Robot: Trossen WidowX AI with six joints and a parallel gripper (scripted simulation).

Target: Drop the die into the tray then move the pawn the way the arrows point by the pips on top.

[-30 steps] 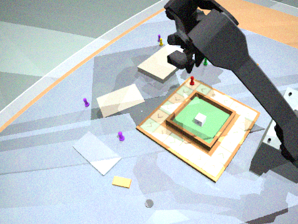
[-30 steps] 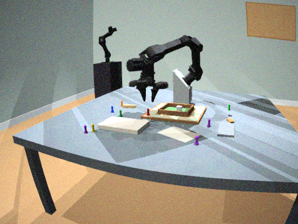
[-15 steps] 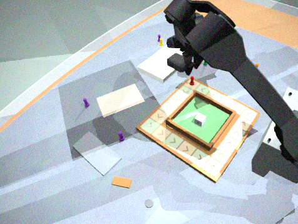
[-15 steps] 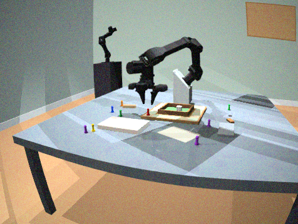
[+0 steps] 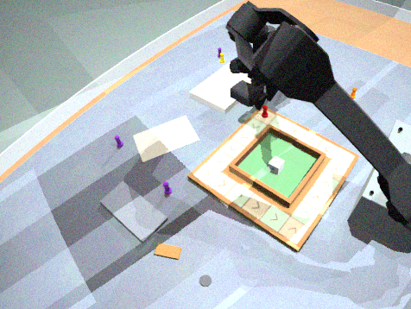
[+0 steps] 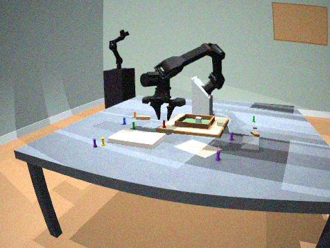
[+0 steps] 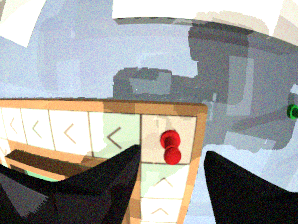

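Right now the red pawn is 20 mm below my gripper tip. The rest, counted from my gripper tip: white slab 160 mm ahead, 50 mm to the right, 40 mm below; white die 130 mm behind, 120 mm to the left, 20 mm below; green dice tray 120 mm behind, 110 mm to the left, 40 mm below.
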